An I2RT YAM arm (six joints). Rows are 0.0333 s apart.
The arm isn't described. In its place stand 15 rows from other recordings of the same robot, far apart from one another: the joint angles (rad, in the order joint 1, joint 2, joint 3, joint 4, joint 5, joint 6), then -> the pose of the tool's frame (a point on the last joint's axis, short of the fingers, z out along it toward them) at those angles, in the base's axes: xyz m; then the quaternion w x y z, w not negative.
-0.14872, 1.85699, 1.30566, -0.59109, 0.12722, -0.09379 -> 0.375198 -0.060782 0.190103 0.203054 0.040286 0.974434 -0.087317
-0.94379, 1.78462, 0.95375, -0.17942, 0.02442, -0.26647 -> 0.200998 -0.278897 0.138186 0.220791 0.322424 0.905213 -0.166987
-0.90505, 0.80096, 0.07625, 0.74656, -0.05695, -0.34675 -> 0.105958 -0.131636 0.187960 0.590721 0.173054 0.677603 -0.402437
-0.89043, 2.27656, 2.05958, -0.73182, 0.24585, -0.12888 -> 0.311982 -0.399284 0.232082 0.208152 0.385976 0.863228 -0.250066
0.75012, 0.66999, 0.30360, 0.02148, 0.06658, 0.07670 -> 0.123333 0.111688 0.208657 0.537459 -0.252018 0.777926 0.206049
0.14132, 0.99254, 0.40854, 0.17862, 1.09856, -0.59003 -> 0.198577 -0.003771 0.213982 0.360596 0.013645 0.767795 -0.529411
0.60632, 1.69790, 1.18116, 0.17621, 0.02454, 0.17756 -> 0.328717 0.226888 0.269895 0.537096 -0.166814 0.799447 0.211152
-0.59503, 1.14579, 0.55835, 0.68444, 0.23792, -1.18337 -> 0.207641 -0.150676 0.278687 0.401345 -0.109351 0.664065 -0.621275
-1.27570, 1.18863, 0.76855, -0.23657, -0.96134, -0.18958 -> 0.099027 -0.225409 0.255706 0.568414 0.236468 0.786642 0.046724
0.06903, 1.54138, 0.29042, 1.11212, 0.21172, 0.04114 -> 0.253891 0.010055 0.148619 0.656080 0.058884 0.751122 -0.043661
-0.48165, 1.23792, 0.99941, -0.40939, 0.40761, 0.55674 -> 0.233664 -0.138063 0.299044 0.442526 0.513331 0.716607 -0.164733
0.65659, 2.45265, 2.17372, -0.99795, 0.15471, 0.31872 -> 0.405300 0.305422 0.167065 0.164793 -0.154668 0.974125 0.000871
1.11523, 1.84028, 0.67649, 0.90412, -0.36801, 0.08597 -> 0.140725 0.316340 0.139210 0.412465 -0.480684 0.623480 0.458353
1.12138, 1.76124, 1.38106, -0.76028, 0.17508, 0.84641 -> 0.164260 0.326279 0.238416 0.188906 -0.114888 0.966575 0.129802
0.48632, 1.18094, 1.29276, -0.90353, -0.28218, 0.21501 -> 0.200873 0.117409 0.367671 0.308423 -0.176777 0.900254 0.251333
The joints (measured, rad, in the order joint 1, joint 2, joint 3, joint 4, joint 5, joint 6), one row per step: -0.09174, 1.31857, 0.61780, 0.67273, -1.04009, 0.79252; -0.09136, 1.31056, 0.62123, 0.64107, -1.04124, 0.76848; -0.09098, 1.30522, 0.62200, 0.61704, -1.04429, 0.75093; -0.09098, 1.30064, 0.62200, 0.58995, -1.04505, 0.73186; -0.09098, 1.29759, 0.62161, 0.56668, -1.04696, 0.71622; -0.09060, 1.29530, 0.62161, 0.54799, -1.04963, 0.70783; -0.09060, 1.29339, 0.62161, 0.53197, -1.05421, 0.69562; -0.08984, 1.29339, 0.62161, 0.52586, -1.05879, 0.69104; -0.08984, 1.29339, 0.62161, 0.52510, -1.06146, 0.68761; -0.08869, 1.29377, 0.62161, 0.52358, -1.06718, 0.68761; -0.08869, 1.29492, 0.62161, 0.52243, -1.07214, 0.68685; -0.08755, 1.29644, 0.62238, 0.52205, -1.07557, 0.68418; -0.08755, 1.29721, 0.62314, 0.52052, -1.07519, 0.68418; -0.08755, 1.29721, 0.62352, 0.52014, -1.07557, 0.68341
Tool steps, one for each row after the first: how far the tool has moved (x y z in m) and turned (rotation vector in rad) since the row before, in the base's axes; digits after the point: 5 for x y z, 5 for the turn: -0.00088, 0.00021, 0.00020, -0.01210, 0.00059, 0.00199; -0.00088, 0.00024, -0.00062, -0.00837, 0.00354, 0.00393; -0.00085, 0.00009, -0.00134, -0.00890, 0.00686, 0.00150; -0.00073, 0.00010, -0.00149, -0.00693, 0.00774, 0.00268; -0.00059, 0.00020, -0.00112, -0.00300, 0.00944, 0.00352; -0.00058, 0.00013, -0.00096, -0.00506, 0.00398, 0.00534; -0.00022, 0.00030, -0.00053, -0.00138, 0.00226, 0.00561; -0.00009, 0.00005, -0.00006, -0.00146, -0.00211, 0.00289; -0.00014, 0.00042, -0.00020, 0.00101, 0.00182, 0.00681; -0.00001, 0.00009, -0.00036, 0.00052, 0.00159, 0.00496; 0.00018, 0.00035, -0.00015, -0.00085, -0.00115, 0.00472; 0.00018, -0.00002, -0.00009, 0.00008, 0.00154, -0.00038; 0.00003, 0.00000, 0.00009, -0.00036, -0.00065, 0.00043
